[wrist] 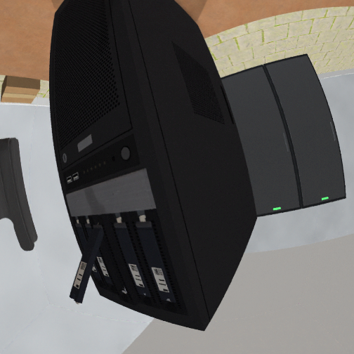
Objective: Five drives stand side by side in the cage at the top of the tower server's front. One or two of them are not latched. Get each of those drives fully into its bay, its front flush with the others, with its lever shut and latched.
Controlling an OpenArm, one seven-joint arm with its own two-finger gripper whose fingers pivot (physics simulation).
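The black tower server (185, 165) stands tilted in the wrist view, its drive cage at the lower left. In the middle bay, a drive's lever (86, 270) swings far out from its top end toward the lower left; how deep that drive sits is unclear. The two drives right of it, one (132, 260) beside the other (156, 257), look flush with levers shut. The two left of it, the nearer one (103, 266) and the outermost, are partly hidden by the open lever; their levers look shut. My gripper (29, 242) is open, with one finger showing at the left edge, apart from the lever.
Two dark grey boxes (255, 145) (310, 135) with green lights stand right of the tower. A pale brick wall (280, 37) runs behind. A brown block (21, 89) is at the upper left. The grey panel (112, 192) lies above the cage.
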